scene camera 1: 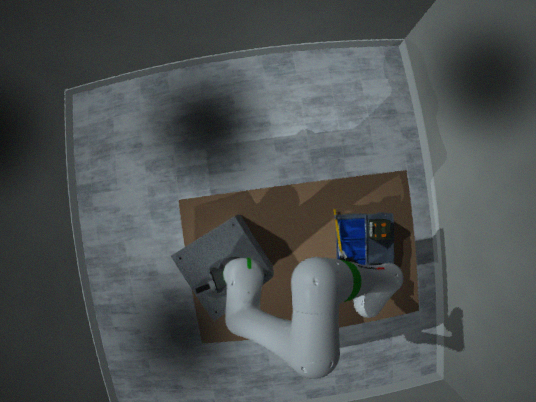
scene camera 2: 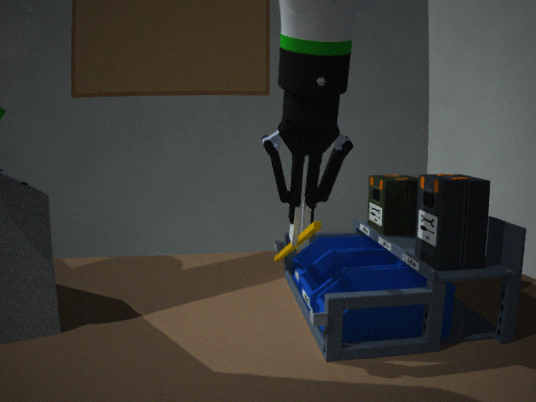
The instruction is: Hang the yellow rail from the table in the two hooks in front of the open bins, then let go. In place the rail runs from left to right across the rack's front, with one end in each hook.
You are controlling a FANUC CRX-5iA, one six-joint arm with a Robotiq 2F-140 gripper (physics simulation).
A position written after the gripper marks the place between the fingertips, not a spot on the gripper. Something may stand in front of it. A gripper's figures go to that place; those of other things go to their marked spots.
Labels:
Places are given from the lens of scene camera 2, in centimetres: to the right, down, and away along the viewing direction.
gripper (scene camera 2: 298, 240): 5, 6, 79
green case (scene camera 2: 392, 199): 21, 0, 86

